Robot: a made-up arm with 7 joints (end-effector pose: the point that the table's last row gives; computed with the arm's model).
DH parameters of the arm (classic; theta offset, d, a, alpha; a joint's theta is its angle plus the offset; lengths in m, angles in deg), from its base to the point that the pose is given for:
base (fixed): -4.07 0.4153 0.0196 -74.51
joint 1: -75.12 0.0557 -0.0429 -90
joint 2: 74 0.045 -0.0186 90
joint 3: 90 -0.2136 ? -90
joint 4: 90 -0.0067 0.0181 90
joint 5: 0 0.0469 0.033 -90
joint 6: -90 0.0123 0.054 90
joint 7: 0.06 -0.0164 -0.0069 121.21
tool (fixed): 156.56 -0.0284 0 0
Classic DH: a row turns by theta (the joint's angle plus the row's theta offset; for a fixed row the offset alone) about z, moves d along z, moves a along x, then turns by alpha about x.
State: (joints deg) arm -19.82 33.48 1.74 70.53 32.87 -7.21 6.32
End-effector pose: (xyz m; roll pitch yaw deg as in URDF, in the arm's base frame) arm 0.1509 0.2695 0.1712 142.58 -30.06 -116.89
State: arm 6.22 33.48 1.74 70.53 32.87 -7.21 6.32
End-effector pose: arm 0.0042 0.2846 0.1543 113.31 -35.09 -93.80
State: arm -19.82 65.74 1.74 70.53 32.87 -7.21 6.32
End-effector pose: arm 0.1466 0.3572 0.3213 132.04 0.48 -111.34
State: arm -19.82 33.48 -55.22 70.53 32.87 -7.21 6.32
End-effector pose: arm 0.1647 0.2248 0.1445 108.71 -44.85 -144.51
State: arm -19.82 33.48 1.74 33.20 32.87 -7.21 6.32
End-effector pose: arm 0.2026 0.2527 0.1971 167.39 -9.10 -146.15
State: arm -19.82 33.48 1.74 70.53 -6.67 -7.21 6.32
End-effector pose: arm 0.1258 0.2647 0.1534 171.62 -40.09 -103.53
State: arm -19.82 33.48 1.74 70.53 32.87 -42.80 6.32
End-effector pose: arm 0.1650 0.2478 0.1797 172.91 -27.29 -155.49
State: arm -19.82 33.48 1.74 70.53 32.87 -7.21 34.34
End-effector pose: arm 0.1420 0.2614 0.1738 152.17 -3.74 -116.50
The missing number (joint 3, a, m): 0.0323
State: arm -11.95 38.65 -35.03 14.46 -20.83 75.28 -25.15
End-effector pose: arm 0.1125 0.2533 0.1050 57.42 -49.07 -28.46
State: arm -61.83 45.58 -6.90 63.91 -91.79 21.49 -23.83
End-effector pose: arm 0.3352 0.1970 0.2774 -61.14 -20.26 160.63
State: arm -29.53 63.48 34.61 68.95 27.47 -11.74 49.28
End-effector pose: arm 0.1478 0.3415 0.3242 -157.34 33.03 -73.47
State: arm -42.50 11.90 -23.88 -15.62 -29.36 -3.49 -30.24
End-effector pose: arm 0.3216 0.0256 0.2570 -131.52 16.08 118.04
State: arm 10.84 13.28 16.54 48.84 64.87 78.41 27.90
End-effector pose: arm -0.0329 0.2242 0.1496 81.00 34.22 -87.38
